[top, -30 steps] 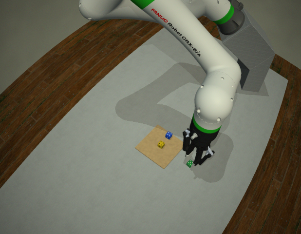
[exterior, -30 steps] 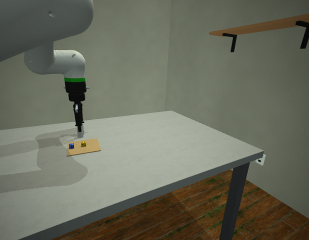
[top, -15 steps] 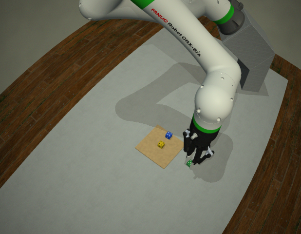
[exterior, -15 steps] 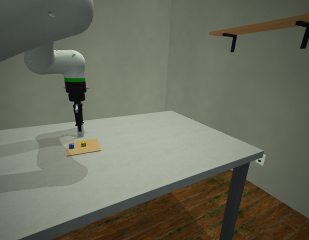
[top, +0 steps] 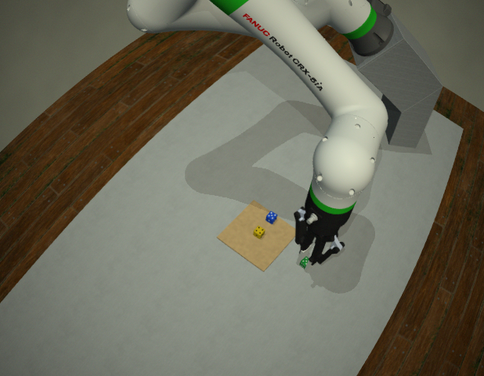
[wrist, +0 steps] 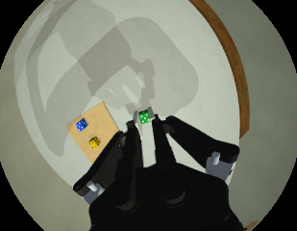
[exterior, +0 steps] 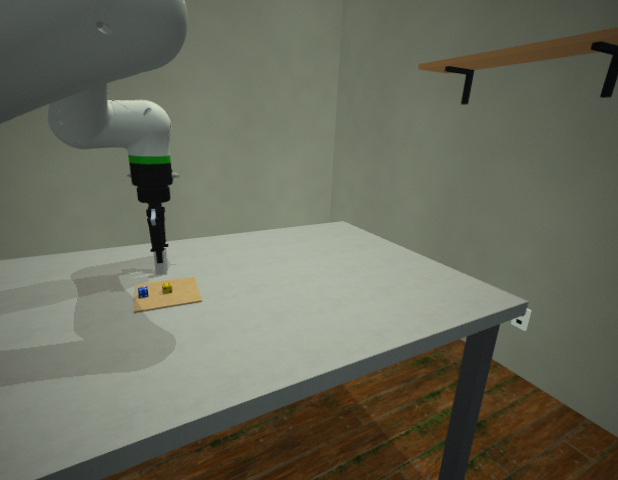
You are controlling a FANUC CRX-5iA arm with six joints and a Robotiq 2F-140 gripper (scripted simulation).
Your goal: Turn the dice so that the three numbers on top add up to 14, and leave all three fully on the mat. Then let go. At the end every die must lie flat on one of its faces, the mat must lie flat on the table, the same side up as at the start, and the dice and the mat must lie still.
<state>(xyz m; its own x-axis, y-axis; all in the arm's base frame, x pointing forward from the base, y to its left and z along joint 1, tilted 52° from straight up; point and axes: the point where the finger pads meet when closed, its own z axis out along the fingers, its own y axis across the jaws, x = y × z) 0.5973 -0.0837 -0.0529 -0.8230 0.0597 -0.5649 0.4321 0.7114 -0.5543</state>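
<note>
Right now the yellow die is 13 cm to the right of my hand, 4 cm behind it and 2 cm below it. From my hand the other things lie so: green die: 2 cm below; then tan mat: 13 cm to the right, 4 cm behind, 3 cm below; then blue die: 11 cm to the right, 9 cm behind, 2 cm below.
</note>
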